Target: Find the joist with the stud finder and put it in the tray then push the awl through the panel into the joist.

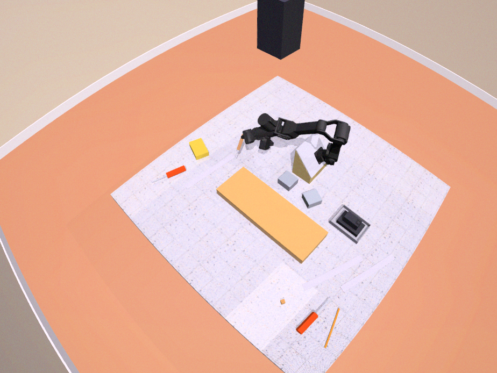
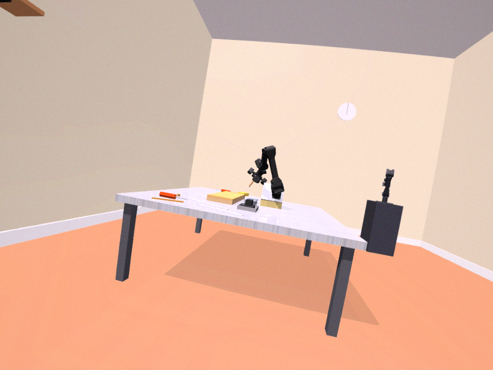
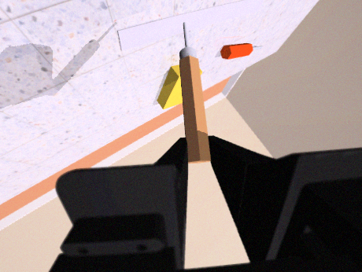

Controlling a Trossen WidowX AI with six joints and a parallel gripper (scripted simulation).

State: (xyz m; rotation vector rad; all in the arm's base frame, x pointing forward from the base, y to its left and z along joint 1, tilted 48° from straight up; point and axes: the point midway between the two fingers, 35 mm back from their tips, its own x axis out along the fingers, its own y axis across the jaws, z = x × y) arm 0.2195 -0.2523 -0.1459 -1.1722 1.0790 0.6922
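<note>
Right now the awl is 30 mm ahead of my gripper tip and 50 mm below it. Round my gripper tip: stud finder (70 mm behind, 640 mm to the left, 130 mm below); grey tray (70 mm behind, 620 mm to the left, 160 mm below); yellow block (110 mm ahead, 220 mm to the right, 160 mm below).
</note>
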